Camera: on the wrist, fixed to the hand. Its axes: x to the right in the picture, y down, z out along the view.
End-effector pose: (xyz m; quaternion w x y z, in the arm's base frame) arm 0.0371 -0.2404 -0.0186 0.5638 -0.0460 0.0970 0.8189
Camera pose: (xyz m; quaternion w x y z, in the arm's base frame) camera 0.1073 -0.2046 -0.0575 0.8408 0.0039 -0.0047 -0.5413
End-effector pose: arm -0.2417 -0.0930 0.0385 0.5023 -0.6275 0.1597 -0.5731
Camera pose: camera -0.2929 -0.0805 0.1088 0.4881 0.1685 0.7013 0.4914
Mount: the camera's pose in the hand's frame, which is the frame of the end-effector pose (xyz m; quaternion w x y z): 0.0146 -0.0820 -0.0281 0.0302 0.0895 -0.0625 -0.9936
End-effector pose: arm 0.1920 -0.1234 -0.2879 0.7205 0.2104 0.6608 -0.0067
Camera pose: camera 0.1436 -0.1854 -0.3270 0.0376 -0.5861 0.1834 -0.7883
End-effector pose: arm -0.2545 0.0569 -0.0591 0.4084 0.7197 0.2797 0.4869
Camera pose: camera -0.2756 0.1193 -0.1173 0.4492 -0.1892 0.7415 -0.4611
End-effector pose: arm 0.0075 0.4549 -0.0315 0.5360 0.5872 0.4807 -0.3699
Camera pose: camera -0.0697 0.4820 -0.0636 0.3738 0.4350 -0.5313 0.6234
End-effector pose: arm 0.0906 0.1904 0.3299 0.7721 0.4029 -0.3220 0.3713
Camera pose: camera 0.1720 0.1864 0.2970 0.3360 0.4244 0.3756 -0.7523
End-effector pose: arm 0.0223 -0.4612 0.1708 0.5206 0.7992 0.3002 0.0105
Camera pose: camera -0.0134 -0.4081 0.1106 0.0266 0.2269 -0.7715 0.5938
